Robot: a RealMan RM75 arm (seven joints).
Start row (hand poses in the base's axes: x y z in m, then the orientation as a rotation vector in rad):
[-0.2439 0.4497 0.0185 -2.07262 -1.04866 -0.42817]
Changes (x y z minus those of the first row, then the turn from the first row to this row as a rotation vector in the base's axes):
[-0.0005 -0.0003 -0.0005 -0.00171 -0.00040 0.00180]
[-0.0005 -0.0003 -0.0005 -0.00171 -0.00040 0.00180]
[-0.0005 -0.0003 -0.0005 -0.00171 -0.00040 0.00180]
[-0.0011 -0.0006 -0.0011 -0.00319 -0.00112 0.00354]
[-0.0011 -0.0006 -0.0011 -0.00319 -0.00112 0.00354]
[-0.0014 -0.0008 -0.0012 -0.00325 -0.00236 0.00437]
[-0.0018 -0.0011 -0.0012 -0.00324 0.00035 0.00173]
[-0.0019 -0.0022 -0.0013 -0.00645 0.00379 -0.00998]
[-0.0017 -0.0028 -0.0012 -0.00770 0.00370 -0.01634]
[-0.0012 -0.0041 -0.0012 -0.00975 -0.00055 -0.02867]
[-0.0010 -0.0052 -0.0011 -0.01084 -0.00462 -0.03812]
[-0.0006 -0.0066 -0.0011 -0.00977 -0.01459 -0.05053]
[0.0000 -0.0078 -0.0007 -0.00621 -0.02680 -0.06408]
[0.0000 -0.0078 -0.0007 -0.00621 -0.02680 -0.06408]
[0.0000 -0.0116 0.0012 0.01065 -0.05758 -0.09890]
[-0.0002 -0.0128 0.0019 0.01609 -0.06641 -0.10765]
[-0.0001 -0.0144 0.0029 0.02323 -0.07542 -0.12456]
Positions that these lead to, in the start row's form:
[-0.2444 0.4494 0.0180 -2.07303 -1.05139 -0.42694]
[-0.2444 0.4494 0.0180 -2.07303 -1.05139 -0.42694]
[-0.2444 0.4494 0.0180 -2.07303 -1.05139 -0.42694]
[-0.2450 0.4491 0.0174 -2.07327 -1.05416 -0.42619]
[-0.2450 0.4491 0.0174 -2.07327 -1.05416 -0.42619]
[-0.2453 0.4489 0.0173 -2.07280 -1.05574 -0.42708]
[-0.2457 0.4486 0.0173 -2.07443 -1.05152 -0.42549]
[-0.2458 0.4475 0.0172 -2.08439 -1.03915 -0.42623]
[-0.2456 0.4469 0.0173 -2.08932 -1.03336 -0.42897]
[-0.2451 0.4456 0.0173 -2.09848 -1.02433 -0.43884]
[-0.2449 0.4445 0.0174 -2.10502 -1.01765 -0.44750]
[-0.2445 0.4431 0.0174 -2.11127 -1.01050 -0.46501]
[-0.2439 0.4419 0.0178 -2.11583 -1.00240 -0.48664]
[-0.2439 0.4419 0.0178 -2.11583 -1.00240 -0.48664]
[-0.2439 0.4381 0.0197 -2.11997 -0.97771 -0.54486]
[-0.2441 0.4369 0.0204 -2.11971 -0.97155 -0.56118]
[-0.2440 0.4353 0.0214 -2.12240 -0.95635 -0.58246]

